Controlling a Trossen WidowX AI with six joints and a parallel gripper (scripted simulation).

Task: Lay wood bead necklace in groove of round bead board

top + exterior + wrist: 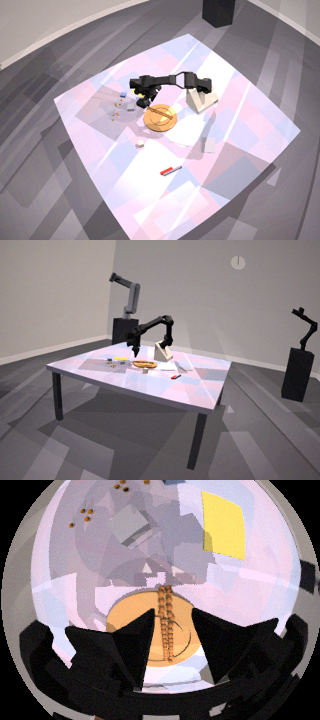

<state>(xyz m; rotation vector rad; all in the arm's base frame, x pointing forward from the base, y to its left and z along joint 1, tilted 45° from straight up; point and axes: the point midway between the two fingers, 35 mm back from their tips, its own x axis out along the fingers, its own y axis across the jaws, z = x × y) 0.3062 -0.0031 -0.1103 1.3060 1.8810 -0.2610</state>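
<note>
Right now my gripper tip is 20 mm past the round bead board, 90 mm to the right of it and 40 mm above it. The rest, counted from my gripper tip: white block 110 mm ahead, 70 mm to the right, 40 mm below; blue block 110 mm ahead, 200 mm to the right, 40 mm below; yellow sheet 20 mm behind, 170 mm to the right, 50 mm below.
</note>
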